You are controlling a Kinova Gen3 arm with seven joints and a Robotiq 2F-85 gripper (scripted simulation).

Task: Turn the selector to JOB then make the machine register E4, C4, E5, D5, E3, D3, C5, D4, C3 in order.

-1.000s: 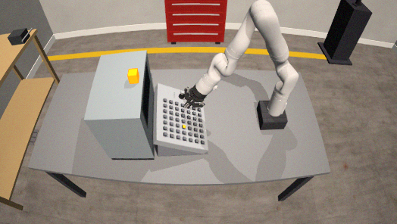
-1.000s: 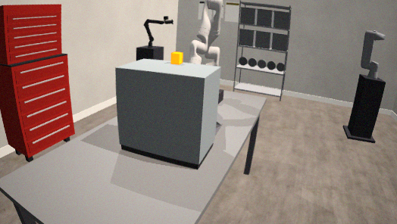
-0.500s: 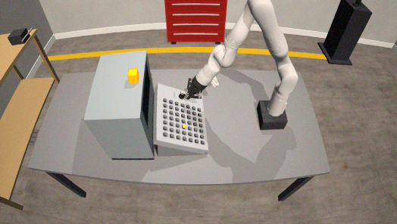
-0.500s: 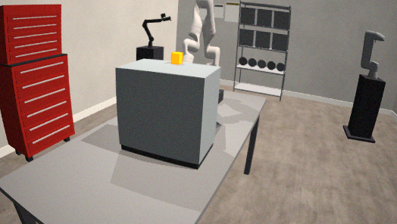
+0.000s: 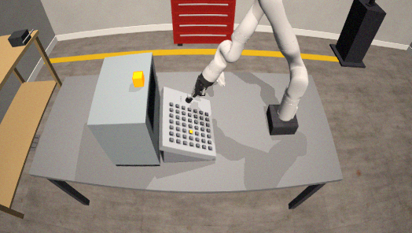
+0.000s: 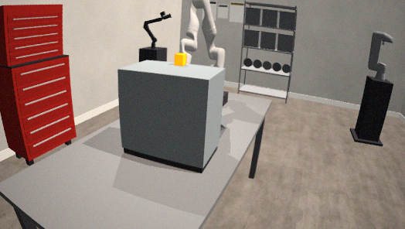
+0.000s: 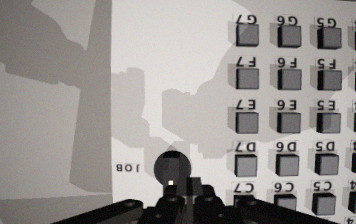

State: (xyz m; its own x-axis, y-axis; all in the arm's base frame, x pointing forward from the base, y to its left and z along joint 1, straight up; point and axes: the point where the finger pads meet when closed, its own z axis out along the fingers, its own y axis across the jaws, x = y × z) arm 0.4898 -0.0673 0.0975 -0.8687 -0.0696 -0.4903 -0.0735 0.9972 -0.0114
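Right now my hand is 3 cm short of the black selector knob, 1 cm to the left of it and 5 cm above it. The rest, counted from my hand: key C4 (5 cm ahead, 15 cm to the left, 5 cm below); keypad (5 cm ahead, 10 cm to the left, 10 cm below); key D4 (2 cm ahead, 15 cm to the left, 6 cm below).
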